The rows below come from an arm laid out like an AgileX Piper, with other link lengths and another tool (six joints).
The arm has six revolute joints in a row. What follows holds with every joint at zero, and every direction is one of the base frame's.
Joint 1 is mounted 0.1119 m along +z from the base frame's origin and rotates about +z.
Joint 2 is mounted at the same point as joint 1 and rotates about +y.
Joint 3 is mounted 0.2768 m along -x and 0.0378 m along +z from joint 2 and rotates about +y.
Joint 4 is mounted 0.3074 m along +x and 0.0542 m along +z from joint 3 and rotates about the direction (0.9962, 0, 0.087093).
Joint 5 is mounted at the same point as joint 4 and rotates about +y.
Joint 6 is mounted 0.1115 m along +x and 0.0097 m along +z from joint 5 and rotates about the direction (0.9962, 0, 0.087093).
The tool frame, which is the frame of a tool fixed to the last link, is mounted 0.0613 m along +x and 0.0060 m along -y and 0.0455 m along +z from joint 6; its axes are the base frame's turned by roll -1.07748, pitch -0.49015 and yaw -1.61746 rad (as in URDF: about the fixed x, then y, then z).
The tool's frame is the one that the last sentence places.
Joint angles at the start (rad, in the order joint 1, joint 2, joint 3, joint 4, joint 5, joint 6):
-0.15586 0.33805 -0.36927 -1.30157 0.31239 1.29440
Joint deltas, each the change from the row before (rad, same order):
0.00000 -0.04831 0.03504 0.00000 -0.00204 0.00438
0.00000 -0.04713 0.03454 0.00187 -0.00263 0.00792
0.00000 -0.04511 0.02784 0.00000 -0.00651 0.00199
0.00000 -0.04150 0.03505 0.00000 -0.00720 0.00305
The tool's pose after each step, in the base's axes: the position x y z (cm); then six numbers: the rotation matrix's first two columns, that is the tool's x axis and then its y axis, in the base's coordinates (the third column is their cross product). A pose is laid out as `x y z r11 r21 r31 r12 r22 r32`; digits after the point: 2 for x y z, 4 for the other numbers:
20.37 -9.10 34.27 -0.4102 -0.7927 0.4510 0.1946 -0.5592 -0.8058
19.72 -8.99 33.64 -0.4151 -0.7969 0.4389 0.2100 -0.5533 -0.8061
19.11 -8.79 33.30 -0.4186 -0.7986 0.4325 0.2291 -0.5536 -0.8006
18.72 -8.62 32.54 -0.4170 -0.8017 0.4283 0.2406 -0.5517 -0.7986

